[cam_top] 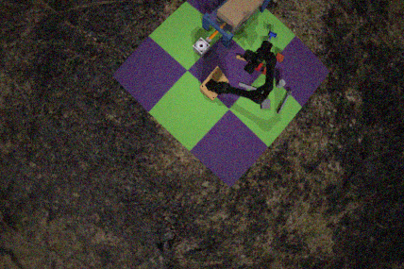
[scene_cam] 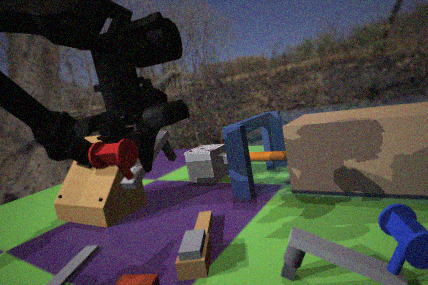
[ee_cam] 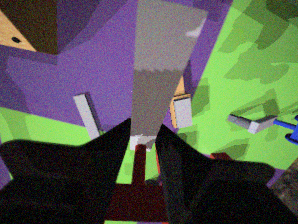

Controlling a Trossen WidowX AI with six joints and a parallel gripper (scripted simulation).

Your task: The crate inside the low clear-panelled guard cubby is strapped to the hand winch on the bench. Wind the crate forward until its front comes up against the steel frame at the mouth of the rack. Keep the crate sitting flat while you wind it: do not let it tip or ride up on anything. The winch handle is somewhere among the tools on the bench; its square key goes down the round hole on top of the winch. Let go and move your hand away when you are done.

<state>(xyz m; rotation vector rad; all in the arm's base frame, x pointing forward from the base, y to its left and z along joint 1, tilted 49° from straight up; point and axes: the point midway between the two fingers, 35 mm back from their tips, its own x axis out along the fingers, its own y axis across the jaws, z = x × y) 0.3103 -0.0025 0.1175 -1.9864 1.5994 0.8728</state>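
Right now my gripper tip is 40 mm to the left of the red grip, 30 mm below it and 10 mm short of it. Round my gripper tip: grey bar: 130 mm to the right, 130 mm below, 80 mm behind; then wood-and-grey block: 120 mm below, 60 mm ahead, 40 mm to the left; then blue spool: 340 mm ahead, 90 mm below, 60 mm to the left.
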